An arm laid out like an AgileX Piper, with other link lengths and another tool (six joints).
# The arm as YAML. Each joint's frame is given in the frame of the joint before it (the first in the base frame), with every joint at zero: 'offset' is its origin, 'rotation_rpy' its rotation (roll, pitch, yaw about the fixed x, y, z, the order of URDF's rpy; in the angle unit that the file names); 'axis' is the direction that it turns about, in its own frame. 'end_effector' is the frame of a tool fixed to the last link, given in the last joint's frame.
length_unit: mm
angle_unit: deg
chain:
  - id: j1
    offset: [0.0, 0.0, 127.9]
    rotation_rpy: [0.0, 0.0, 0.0]
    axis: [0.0, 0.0, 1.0]
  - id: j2
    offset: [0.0, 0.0, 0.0]
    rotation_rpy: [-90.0, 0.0, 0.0]
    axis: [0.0, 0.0, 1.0]
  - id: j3
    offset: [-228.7, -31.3, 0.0]
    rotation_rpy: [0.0, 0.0, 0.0]
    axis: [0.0, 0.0, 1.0]
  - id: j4
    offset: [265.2, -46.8, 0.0]
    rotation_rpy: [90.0, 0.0, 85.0]
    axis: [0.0, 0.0, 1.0]
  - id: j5
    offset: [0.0, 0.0, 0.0]
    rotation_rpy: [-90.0, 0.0, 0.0]
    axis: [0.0, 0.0, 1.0]
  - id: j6
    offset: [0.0, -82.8, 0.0]
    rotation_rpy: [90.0, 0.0, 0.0]
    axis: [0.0, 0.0, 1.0]
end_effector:
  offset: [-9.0, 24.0, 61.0]
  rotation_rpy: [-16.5, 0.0, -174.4]
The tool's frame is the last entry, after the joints.
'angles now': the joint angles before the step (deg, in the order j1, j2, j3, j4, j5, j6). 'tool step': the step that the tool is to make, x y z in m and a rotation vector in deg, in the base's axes. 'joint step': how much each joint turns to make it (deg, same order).
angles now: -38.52, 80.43, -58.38, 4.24, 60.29, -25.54
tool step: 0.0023, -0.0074, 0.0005, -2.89, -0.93, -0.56
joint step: 0.01, 0.00, 0.01, -1.98, -2.58, 1.04
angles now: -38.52, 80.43, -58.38, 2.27, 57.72, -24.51
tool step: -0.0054, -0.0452, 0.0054, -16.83, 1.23, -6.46
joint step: 0.00, -0.01, 0.00, -19.93, -8.09, 14.18
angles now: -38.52, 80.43, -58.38, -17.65, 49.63, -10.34
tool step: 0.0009, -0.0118, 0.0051, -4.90, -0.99, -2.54
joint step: 0.34, -0.02, 0.01, -6.50, -2.24, 6.42
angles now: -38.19, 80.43, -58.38, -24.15, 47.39, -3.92
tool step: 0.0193, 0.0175, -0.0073, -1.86, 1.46, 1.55
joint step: 6.38, 1.81, -0.01, -5.74, 0.93, 7.43
